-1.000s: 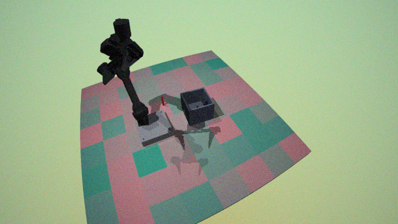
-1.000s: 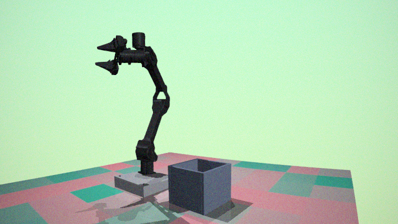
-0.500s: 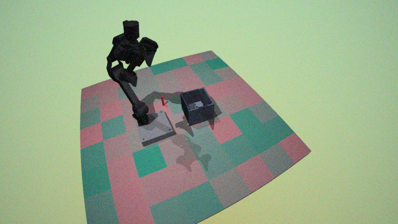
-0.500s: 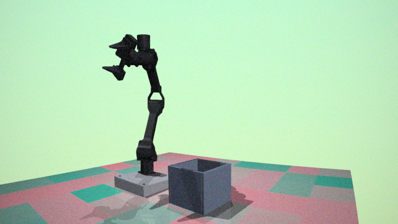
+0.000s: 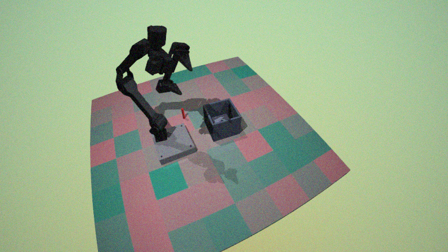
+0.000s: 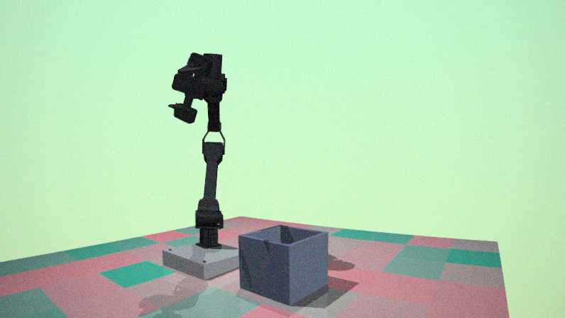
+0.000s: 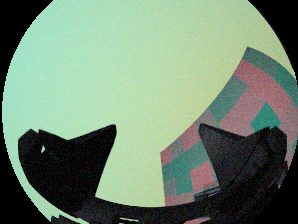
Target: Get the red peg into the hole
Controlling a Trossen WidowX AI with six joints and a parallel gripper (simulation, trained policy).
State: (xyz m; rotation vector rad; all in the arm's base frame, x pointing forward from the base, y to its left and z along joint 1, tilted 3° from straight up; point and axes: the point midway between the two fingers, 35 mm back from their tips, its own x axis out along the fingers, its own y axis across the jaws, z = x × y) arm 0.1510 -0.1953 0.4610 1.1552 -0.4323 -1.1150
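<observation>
Now: the red peg 20 mm behind my gripper tip, 340 mm to the left of it and 460 mm below it.
</observation>
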